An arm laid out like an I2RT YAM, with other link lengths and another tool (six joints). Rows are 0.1 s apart.
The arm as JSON. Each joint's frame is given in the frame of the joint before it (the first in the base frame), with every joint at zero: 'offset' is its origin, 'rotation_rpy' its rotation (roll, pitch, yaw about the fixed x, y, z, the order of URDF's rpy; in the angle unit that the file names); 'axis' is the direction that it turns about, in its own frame. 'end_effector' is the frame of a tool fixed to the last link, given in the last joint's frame.
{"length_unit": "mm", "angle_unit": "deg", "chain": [
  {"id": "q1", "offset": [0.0, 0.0, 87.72], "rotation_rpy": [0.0, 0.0, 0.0], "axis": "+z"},
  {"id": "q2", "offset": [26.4, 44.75, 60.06], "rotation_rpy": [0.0, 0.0, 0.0], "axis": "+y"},
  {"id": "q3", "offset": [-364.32, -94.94, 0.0], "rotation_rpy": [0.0, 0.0, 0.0], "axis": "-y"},
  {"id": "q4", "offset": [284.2, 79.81, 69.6], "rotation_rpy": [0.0, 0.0, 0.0], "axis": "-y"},
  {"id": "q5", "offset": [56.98, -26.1, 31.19], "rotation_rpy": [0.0, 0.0, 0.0], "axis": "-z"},
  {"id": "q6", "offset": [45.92, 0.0, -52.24], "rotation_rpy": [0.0, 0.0, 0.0], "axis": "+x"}
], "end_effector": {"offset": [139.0, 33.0, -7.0], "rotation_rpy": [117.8, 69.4, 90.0]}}
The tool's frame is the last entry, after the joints.
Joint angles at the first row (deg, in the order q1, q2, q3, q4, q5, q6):
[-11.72, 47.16, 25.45, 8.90, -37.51, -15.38]
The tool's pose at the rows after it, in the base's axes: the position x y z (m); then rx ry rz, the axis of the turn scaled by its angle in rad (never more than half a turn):
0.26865, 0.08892, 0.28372, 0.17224, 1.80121, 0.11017
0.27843, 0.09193, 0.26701, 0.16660, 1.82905, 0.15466
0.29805, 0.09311, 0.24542, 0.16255, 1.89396, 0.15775
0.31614, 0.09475, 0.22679, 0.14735, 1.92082, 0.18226
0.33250, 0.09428, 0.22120, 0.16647, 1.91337, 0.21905
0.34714, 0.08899, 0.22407, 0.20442, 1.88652, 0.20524
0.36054, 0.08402, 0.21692, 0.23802, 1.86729, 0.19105
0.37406, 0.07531, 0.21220, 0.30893, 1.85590, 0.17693
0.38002, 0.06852, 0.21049, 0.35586, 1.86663, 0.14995
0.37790, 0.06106, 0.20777, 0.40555, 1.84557, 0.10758
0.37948, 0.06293, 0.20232, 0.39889, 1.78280, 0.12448
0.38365, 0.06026, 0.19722, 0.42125, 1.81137, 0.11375
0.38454, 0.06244, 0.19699, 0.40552, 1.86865, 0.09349
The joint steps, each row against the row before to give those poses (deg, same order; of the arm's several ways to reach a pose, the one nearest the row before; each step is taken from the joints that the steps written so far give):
[0.03, 1.59, -5.05, 9.97, -0.38, 3.97]
[0.23, 5.42, -2.13, 6.55, -1.69, 1.23]
[1.55, 7.92, 0.20, 3.71, 1.06, -0.66]
[0.50, 8.19, -0.33, 7.05, -0.99, 0.02]
[0.06, 5.90, -0.05, 7.53, -0.70, 2.51]
[0.24, 2.38, 0.56, 3.99, 2.08, 1.63]
[0.23, 4.13, -0.49, 6.08, 1.95, 1.20]
[0.00, 3.31, -0.21, 4.75, 2.95, 2.50]
[0.01, 0.10, 0.56, -1.25, 2.44, 0.69]
[0.18, -0.41, -1.85, 2.21, 3.50, 0.50]
[0.38, 5.22, -2.83, 12.08, 0.15, 0.91]
[0.04, 0.29, 0.86, -2.37, 0.90, 0.23]
[0.40, -2.98, 2.54, -9.29, 0.03, -1.67]

